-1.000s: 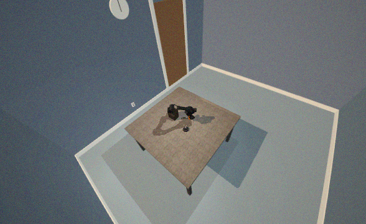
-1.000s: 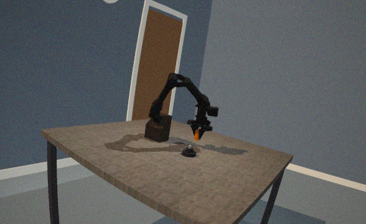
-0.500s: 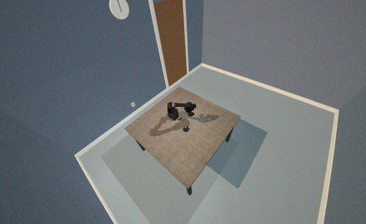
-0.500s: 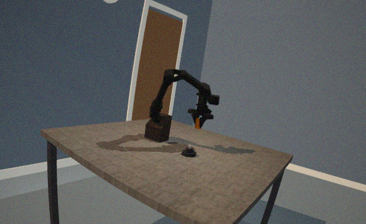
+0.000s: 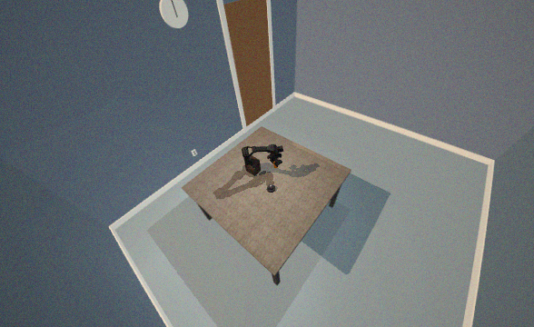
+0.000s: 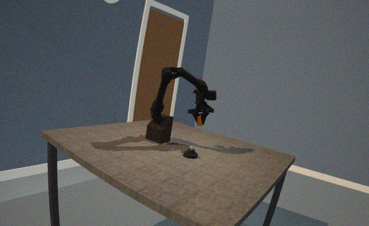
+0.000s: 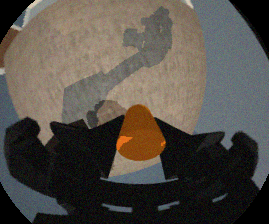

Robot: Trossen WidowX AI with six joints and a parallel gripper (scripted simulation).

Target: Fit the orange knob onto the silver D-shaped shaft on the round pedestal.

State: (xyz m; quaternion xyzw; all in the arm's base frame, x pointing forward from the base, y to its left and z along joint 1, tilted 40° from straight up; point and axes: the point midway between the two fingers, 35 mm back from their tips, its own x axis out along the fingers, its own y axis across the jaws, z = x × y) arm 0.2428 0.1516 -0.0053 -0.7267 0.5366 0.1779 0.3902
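Now: gripper tip 3 cm below the orange knob and 1 cm past it. Round my gripper tip: dark round pedestal (15 cm to the right, 14 cm below, 7 cm ahead).
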